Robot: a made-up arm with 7 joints.
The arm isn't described. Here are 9 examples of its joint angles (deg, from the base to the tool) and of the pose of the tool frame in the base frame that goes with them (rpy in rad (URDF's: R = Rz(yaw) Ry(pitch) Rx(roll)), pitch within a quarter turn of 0, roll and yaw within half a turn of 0; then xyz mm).
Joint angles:
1: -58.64 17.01 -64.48 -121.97 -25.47 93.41 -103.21
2: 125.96 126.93 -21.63 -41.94 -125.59 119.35 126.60
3: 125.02 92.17 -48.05 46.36 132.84 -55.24 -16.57
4: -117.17 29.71 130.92 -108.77 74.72 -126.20 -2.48
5: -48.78 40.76 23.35 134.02 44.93 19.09 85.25
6: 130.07 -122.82 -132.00 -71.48 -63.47 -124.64 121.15
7: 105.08 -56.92 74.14 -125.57 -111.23 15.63 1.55
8: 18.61 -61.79 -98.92 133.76 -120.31 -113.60 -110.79
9: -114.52 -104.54 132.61 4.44 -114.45 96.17 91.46
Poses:
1: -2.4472 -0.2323 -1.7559 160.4 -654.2 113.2
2: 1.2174 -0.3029 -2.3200 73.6 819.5 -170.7
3: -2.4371 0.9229 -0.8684 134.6 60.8 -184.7
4: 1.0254 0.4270 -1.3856 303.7 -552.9 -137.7
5: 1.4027 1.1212 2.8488 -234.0 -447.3 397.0
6: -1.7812 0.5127 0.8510 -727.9 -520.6 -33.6
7: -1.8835 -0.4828 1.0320 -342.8 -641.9 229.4
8: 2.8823 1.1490 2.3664 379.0 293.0 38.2
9: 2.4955 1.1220 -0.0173 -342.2 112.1 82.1
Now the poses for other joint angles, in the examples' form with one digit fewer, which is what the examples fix.
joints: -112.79 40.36 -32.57 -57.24 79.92 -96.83 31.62
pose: 1.783 -0.610 1.505 86 117 65
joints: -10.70 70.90 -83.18 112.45 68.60 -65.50 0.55
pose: 3.115 0.406 2.146 -598 -120 35
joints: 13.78 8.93 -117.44 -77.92 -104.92 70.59 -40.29
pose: -1.245 -0.907 0.327 -477 -202 492
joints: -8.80 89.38 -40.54 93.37 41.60 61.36 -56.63
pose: 0.667 0.134 -1.756 -568 -305 -320
